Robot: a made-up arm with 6 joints.
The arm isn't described. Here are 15 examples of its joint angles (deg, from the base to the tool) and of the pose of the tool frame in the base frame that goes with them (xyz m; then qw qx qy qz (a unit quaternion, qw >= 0)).
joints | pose
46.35 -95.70 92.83 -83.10 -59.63 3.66 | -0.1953 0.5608 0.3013 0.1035 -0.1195 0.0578 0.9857
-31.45 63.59 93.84 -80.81 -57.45 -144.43 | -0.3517 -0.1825 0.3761 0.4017 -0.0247 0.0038 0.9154
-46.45 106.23 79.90 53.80 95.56 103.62 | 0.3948 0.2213 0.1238 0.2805 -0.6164 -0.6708 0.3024
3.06 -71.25 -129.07 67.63 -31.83 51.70 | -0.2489 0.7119 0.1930 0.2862 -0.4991 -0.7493 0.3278
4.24 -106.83 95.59 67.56 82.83 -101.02 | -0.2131 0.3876 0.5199 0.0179 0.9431 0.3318 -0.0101
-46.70 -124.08 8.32 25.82 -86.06 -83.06 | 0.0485 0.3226 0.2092 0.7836 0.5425 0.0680 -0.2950
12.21 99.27 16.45 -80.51 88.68 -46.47 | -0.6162 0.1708 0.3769 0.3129 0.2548 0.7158 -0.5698
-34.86 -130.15 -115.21 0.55 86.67 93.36 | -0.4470 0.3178 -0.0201 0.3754 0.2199 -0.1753 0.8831
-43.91 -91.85 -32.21 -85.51 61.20 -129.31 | 0.1118 0.0293 0.0313 0.2598 0.2659 0.5753 0.7286
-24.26 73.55 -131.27 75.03 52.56 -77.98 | -0.1760 -0.2756 0.0135 0.6103 0.0830 0.6134 0.4943
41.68 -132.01 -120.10 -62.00 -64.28 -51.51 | 0.0135 0.2143 0.2089 0.3425 0.7499 0.3119 0.4723
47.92 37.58 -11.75 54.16 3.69 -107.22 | -0.1320 0.1434 0.1192 0.3162 -0.0014 -0.2892 0.9035
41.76 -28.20 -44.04 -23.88 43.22 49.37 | 0.0366 -0.0523 0.3746 0.7550 -0.0247 -0.3355 -0.5628
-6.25 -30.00 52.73 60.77 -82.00 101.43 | -0.1216 0.0685 0.0761 0.7511 0.0265 0.3380 -0.5665
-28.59 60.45 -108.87 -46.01 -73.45 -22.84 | -0.1586 0.0147 0.1558 0.2565 0.6408 -0.6734 -0.2646
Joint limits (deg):
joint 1: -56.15..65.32
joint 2: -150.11..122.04
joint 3: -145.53..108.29
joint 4: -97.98..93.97
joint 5: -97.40..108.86
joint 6: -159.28..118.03
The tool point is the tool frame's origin. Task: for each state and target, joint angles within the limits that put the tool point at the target. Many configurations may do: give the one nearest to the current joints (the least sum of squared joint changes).
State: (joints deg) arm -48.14 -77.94 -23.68 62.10 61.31 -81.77
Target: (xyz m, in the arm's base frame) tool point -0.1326 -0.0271 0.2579
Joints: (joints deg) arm -45.21 -80.50 -13.17 55.74 73.63 -69.66
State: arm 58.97 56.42 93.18 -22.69 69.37 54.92
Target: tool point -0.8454 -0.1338 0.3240
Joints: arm 41.19 55.16 79.43 -36.78 72.89 52.62
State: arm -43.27 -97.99 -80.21 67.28 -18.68 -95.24
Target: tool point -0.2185 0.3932 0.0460
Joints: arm -47.92 -91.20 -82.21 69.33 4.23 -76.16
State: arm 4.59 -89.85 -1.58 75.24 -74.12 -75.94
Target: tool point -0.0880 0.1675 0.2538
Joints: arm 24.77 -98.28 25.82 65.23 -37.50 -64.30
